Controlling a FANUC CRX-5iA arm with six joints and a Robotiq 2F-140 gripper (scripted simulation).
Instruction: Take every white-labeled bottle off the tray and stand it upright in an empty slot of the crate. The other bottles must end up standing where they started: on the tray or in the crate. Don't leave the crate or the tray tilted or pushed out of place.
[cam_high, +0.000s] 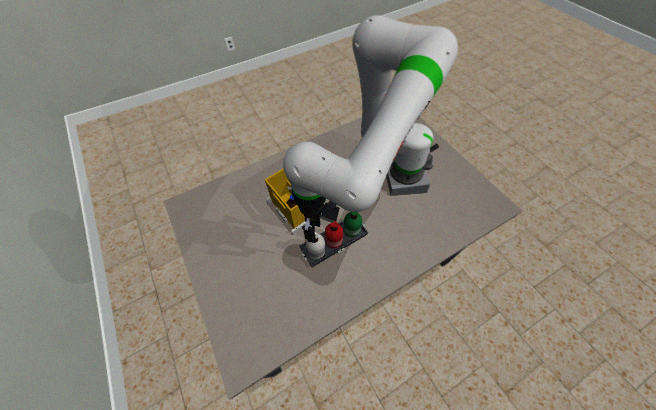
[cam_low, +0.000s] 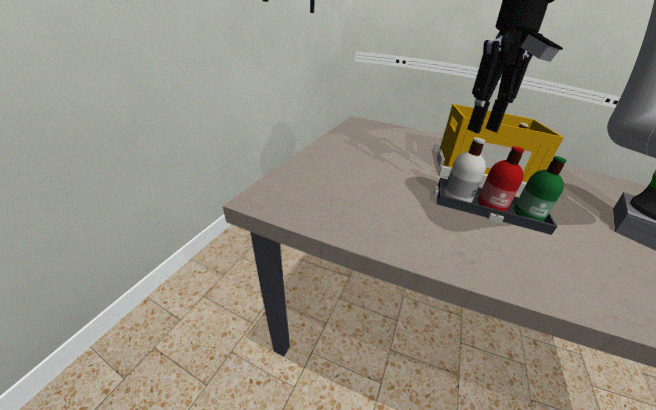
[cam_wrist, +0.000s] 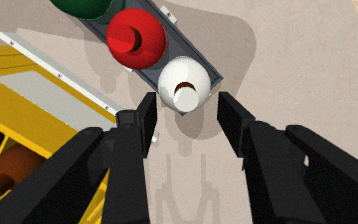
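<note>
My hand is 13 cm above the white bottle. From my hand the other things lie so: green bottle 18 cm behind, 13 cm below; then dark tray 9 cm behind, 20 cm below; then red bottle 9 cm behind, 13 cm below.
</note>
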